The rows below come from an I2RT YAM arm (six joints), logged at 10 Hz.
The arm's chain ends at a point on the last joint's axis. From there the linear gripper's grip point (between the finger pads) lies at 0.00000 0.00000 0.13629 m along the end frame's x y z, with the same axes.
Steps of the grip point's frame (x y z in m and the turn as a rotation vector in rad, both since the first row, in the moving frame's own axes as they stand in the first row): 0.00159 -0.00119 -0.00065 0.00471 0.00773 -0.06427; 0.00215 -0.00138 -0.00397 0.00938 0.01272 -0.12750; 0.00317 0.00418 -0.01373 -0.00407 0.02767 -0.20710; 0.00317 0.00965 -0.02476 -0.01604 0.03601 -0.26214; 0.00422 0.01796 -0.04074 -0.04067 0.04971 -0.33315; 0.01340 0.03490 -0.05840 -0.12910 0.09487 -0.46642; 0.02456 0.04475 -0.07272 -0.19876 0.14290 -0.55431
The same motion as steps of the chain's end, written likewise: 0.00056 -0.00051 -0.00064 0.00471 0.00773 -0.06427; 0.00050 0.00001 -0.00395 0.00938 0.01272 -0.12750; -0.00063 0.00402 -0.01368 -0.00407 0.02767 -0.20710; -0.00197 0.00813 -0.02465 -0.01604 0.03601 -0.26214; -0.00334 0.01364 -0.04046 -0.04067 0.04971 -0.33315; -0.00303 0.02096 -0.05669 -0.12910 0.09487 -0.46642; -0.00103 0.02452 -0.06876 -0.19876 0.14290 -0.55431
